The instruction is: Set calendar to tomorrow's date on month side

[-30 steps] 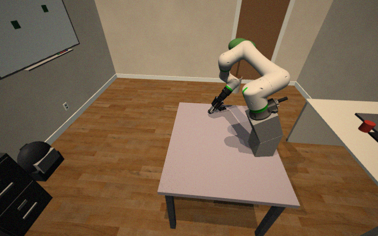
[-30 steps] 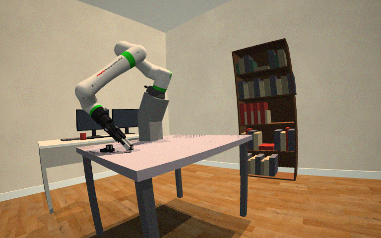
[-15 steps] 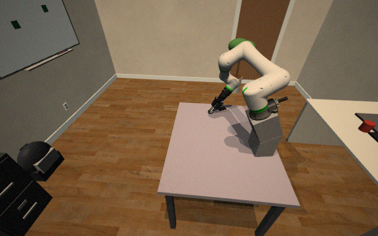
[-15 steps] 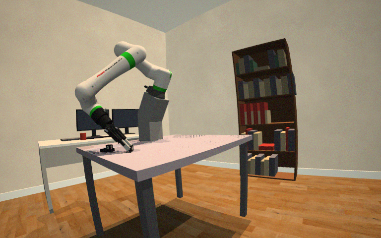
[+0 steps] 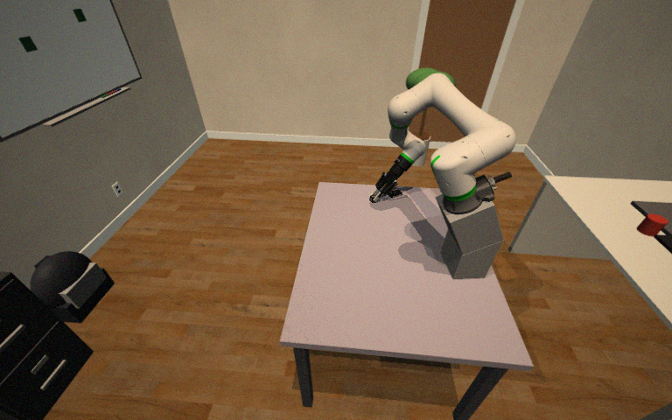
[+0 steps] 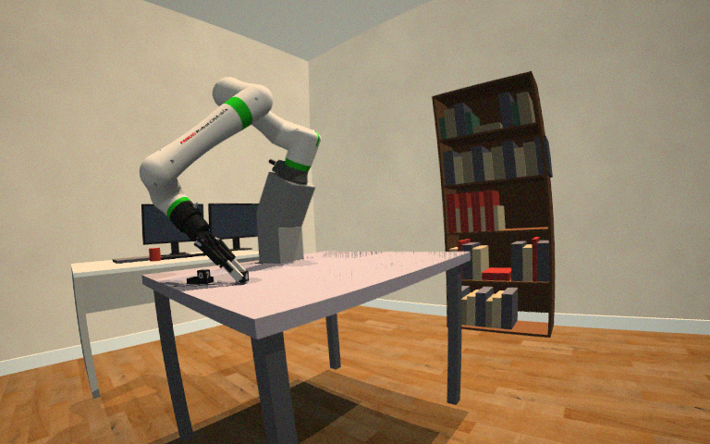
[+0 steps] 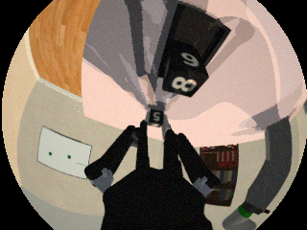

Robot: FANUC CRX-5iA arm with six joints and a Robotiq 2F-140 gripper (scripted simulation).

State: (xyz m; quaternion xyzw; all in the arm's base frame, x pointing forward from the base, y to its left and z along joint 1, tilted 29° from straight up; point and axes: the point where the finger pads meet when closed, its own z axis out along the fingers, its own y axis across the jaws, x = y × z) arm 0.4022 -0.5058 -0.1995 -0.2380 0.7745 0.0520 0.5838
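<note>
The black digit cube is 2 cm ahead of my hand, 1 cm to the left of it and 2 cm below it.
</note>
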